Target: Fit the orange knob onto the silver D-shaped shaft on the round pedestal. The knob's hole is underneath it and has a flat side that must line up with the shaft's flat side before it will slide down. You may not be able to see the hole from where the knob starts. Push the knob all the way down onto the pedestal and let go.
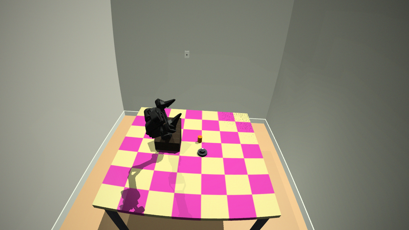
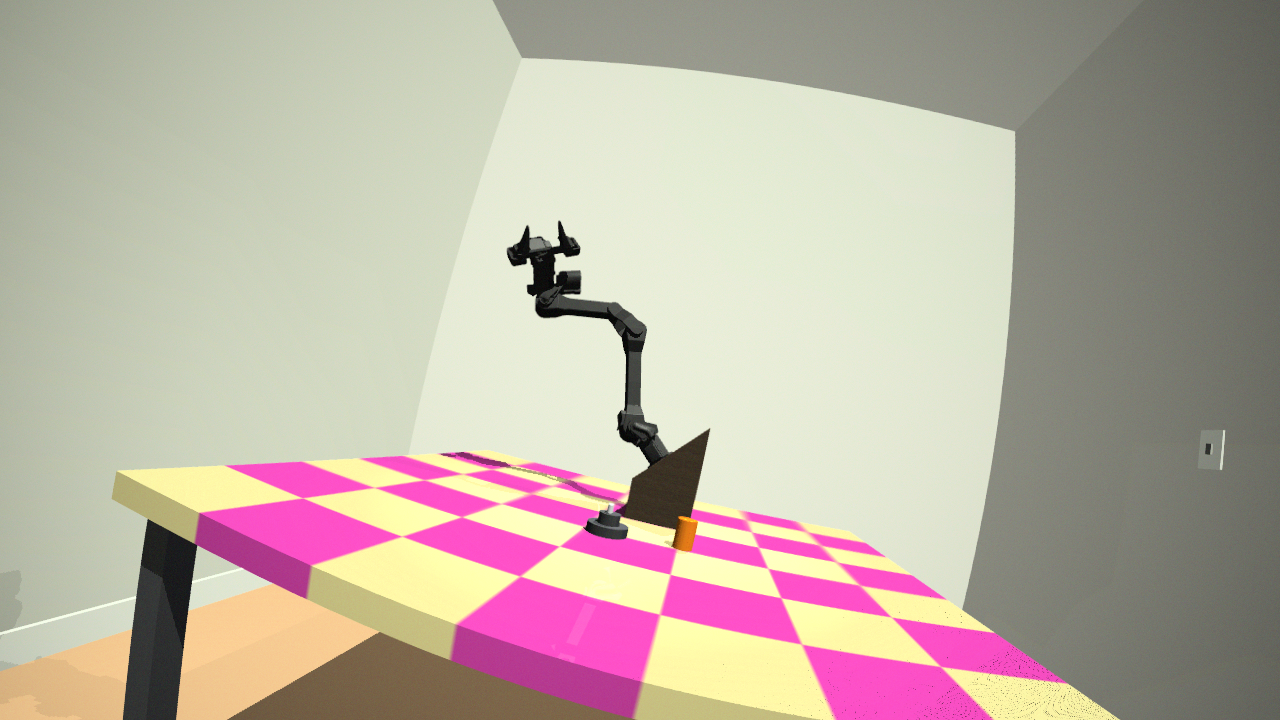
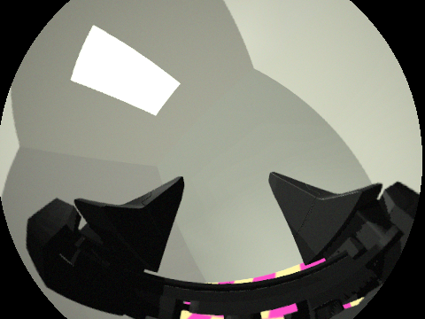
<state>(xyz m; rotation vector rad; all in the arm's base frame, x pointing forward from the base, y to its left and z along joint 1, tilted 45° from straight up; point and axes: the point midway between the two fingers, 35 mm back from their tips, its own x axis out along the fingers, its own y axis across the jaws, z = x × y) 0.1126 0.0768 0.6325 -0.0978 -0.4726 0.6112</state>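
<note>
My gripper tip is now 620 mm above the orange knob, 500 mm to the right of it and 100 mm short of it. The rest, counted from my gripper tip: round dark pedestal: 630 mm below, 350 mm to the left, 140 mm ahead.
</note>
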